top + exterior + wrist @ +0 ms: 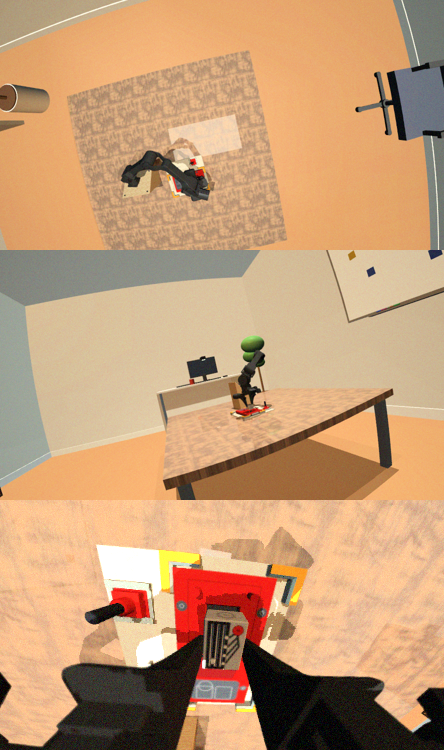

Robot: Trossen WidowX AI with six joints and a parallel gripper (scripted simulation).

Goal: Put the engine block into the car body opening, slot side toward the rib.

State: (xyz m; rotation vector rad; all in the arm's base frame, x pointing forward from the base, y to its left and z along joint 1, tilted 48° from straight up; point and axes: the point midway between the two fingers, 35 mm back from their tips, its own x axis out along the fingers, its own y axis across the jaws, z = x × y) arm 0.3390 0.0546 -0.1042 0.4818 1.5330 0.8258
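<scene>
The engine block lies 1 cm below my gripper tip. From my gripper tip the other things lie so: cream base plate 5 cm below, 5 cm behind, 1 cm to the left.
</scene>
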